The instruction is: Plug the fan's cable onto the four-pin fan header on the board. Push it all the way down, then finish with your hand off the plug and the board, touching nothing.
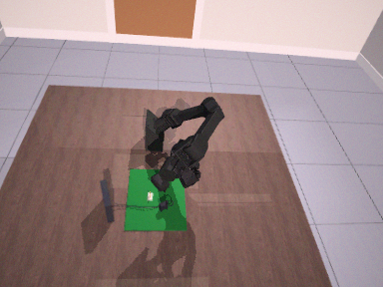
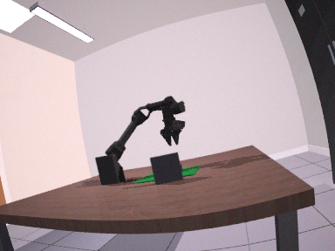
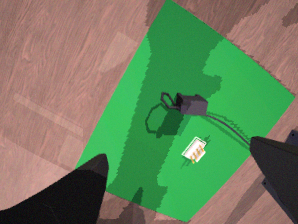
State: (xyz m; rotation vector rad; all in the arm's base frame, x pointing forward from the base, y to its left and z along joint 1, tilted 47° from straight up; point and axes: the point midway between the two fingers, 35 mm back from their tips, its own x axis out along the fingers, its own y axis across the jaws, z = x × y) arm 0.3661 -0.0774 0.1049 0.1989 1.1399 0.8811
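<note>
Now: gripper tip 1 cm short of the dark fan plug, 4 cm to the left of it and 12 cm above it. Round my gripper tip: green board (5 cm behind, 6 cm to the right, 16 cm below); white four-pin fan header (5 cm behind, 8 cm to the right, 14 cm below); dark fan (2 cm behind, 24 cm to the right, 9 cm below).
</note>
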